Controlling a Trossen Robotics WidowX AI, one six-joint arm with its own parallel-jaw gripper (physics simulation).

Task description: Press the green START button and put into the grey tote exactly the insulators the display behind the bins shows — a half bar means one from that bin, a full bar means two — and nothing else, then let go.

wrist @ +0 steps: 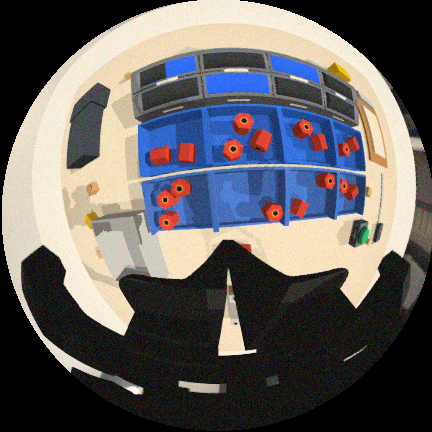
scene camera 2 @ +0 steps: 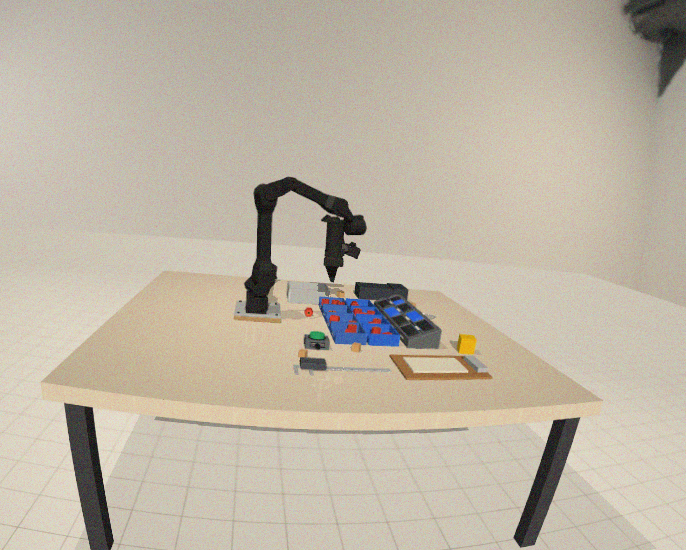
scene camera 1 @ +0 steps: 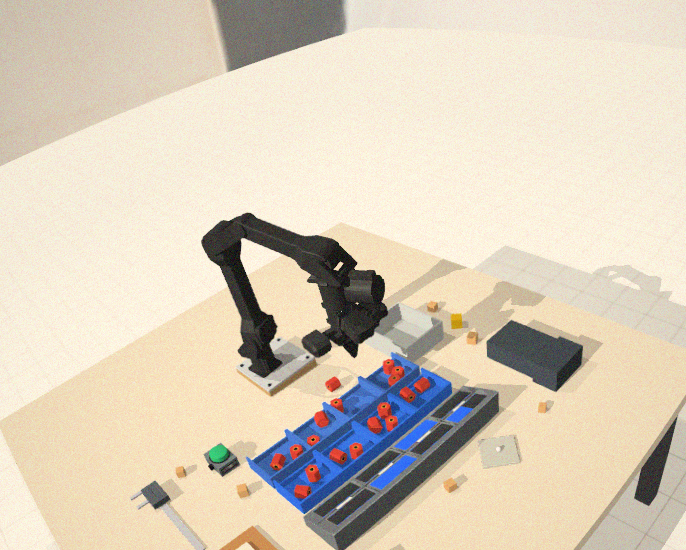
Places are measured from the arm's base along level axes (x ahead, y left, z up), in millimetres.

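Pixels of known places: gripper, fingertip midpoint: (wrist: 226,244) (scene camera 2: 332,282) (scene camera 1: 354,356); arm's base at its link origin: (scene camera 2: 255,310) (scene camera 1: 265,366).
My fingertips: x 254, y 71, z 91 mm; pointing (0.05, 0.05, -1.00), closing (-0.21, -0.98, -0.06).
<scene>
For each thing: its top centre in the pictures, then the offset to it from my fingertips. "*": a spot on its surface instead.
- red insulator at its top centre: (wrist: 243,254) (scene camera 1: 332,380) (scene camera 2: 309,308) dx -73, dy -19, dz -89 mm
- grey tote at its top centre: (wrist: 119,256) (scene camera 1: 401,324) (scene camera 2: 308,285) dx -41, dy +204, dz -60 mm
- green button at its top centre: (scene camera 1: 217,450) (scene camera 2: 317,332) (wrist: 366,236) dx -106, dy -334, dz -73 mm
- display at a spot on its surface: (wrist: 202,75) * dx +223, dy -5, dz -73 mm
- dark block at its top centre: (scene camera 1: 533,343) (wrist: 75,123) (scene camera 2: 381,285) dx +277, dy +292, dz -58 mm
- yellow cube at its top centre: (scene camera 1: 456,316) (wrist: 87,221) dx +37, dy +322, dz -87 mm
- caliper-like tool at a spot on its surface: (scene camera 1: 154,495) (scene camera 2: 316,361) * dx -136, dy -497, dz -94 mm
- brown-framed board at a spot on its surface: (scene camera 2: 400,369) * dx +73, dy -510, dz -110 mm
My gripper (scene camera 1: 353,352) (scene camera 2: 332,279) (wrist: 226,244) is shut and empty, above the table beside the near bin row. A red insulator (scene camera 1: 332,383) (scene camera 2: 308,312) (wrist: 246,247) lies on the table between the arm base and the blue bins (scene camera 1: 304,505) (wrist: 216,200). The grey tote (scene camera 1: 426,342) (scene camera 2: 300,293) (wrist: 120,217) stands beyond the bins' end; no insulator shows in its visible part. The green button (scene camera 1: 218,453) (scene camera 2: 317,335) (wrist: 363,236) is at the other end. In the wrist view, the display (wrist: 202,75) has a half bar upper left, full bars upper third and lower second; other cells are dark.
A dark block (scene camera 1: 532,355) (scene camera 2: 380,290) (wrist: 85,135) stands past the tote. Small orange cubes (scene camera 1: 242,490) (scene camera 2: 356,347) and a yellow cube (scene camera 1: 456,320) lie around. A caliper-like tool (scene camera 1: 154,495) (scene camera 2: 313,363) and a brown-framed board (scene camera 2: 400,369) lie past the button end.
</scene>
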